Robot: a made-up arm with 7 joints. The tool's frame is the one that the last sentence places.
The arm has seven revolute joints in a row. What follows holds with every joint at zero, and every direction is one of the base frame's. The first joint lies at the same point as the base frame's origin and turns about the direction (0.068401, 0.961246, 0.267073). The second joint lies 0.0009 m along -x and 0.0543 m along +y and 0.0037 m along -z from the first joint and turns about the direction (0.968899, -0.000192, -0.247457). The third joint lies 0.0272 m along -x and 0.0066 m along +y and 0.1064 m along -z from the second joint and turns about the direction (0.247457, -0.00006, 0.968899). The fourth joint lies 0.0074 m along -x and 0.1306 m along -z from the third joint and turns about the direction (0.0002, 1, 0.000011). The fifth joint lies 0.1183 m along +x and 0.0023 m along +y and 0.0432 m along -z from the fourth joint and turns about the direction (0.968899, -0.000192, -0.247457). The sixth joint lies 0.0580 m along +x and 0.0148 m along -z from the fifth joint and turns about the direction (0.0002, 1, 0.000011). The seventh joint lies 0.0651 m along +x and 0.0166 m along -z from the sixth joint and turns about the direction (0.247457, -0.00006, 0.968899). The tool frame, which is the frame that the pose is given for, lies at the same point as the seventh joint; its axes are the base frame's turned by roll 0.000, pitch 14.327 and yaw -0.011 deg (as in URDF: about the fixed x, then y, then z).
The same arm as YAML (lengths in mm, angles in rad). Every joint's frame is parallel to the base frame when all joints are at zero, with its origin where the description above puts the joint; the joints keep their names.
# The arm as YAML. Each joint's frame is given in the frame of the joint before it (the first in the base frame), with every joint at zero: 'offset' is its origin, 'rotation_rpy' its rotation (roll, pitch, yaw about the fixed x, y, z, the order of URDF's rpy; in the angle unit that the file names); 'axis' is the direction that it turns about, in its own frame. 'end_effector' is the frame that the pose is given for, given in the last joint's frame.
length_unit: mm
angle_unit: rad
chain:
  - id: joint 1
    offset: [0.0, 0.0, 0.0]
    rotation_rpy: [0.0, 0.0, 0.0]
    axis: [0.068403, 0.961235, 0.26711]
  - id: joint 2
    offset: [-0.9, 54.3, -3.7]
    rotation_rpy: [0.0, 0.0, 0.0]
    axis: [0.968889, -0.0002, -0.247497]
  - id: joint 3
    offset: [-27.2, 6.6, -106.4]
    rotation_rpy: [0.0, 0.0, 0.0]
    axis: [0.247497, -0.0001, 0.968889]
  - id: joint 4
    offset: [-7.4, 0.0, -130.6]
    rotation_rpy: [0.0, 0.0, 0.0]
    axis: [0.0002, 1.0, 0.0]
  - id: joint 5
    offset: [118.3, 2.3, -43.2]
    rotation_rpy: [0.0, 0.0, 0.0]
    axis: [0.968889, -0.0002, -0.247497]
  - id: joint 6
    offset: [58.0, 0.0, -14.8]
    rotation_rpy: [0.0, 0.0, 0.0]
    axis: [0.0002, 1.0, 0.0]
  - id: joint 7
    offset: [65.1, 0.0, -16.6]
    rotation_rpy: [0.0, 0.0, 0.0]
    axis: [0.247497, -0.0001, 0.968889]
end_effector:
  offset: [0.0, 0.0, 0.0]
  rotation_rpy: [0.0, 0.2501, -0.0002]

